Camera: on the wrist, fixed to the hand. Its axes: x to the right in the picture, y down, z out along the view.
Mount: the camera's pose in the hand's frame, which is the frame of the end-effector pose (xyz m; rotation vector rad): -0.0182 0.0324 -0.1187 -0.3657 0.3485 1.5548
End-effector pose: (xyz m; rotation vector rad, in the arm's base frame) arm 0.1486 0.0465 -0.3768 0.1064 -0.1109 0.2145
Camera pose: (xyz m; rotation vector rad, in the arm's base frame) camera 0.1355 0.0881 -0.4933 -0.4147 0.1426 1.7467
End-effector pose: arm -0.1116 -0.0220 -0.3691 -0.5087 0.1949 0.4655
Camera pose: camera -0.1507 -0.0644 -0.4793 -0.7304 0.8653 1.9544
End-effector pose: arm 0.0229 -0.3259 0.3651 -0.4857 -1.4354 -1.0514
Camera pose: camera 0.1187 -0.4015 0.3411 -1.2952 -0.2382 -0.0551
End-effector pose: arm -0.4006 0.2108 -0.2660 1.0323 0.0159 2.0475
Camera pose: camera -0.4961 0.2160 -0.3455 -0.2531 0.9669 -2.5128
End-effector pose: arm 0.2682 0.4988 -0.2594 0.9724 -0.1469 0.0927
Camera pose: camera 0.2554 0.6150 -0.3018 0.2712 -0.5486 1.5900
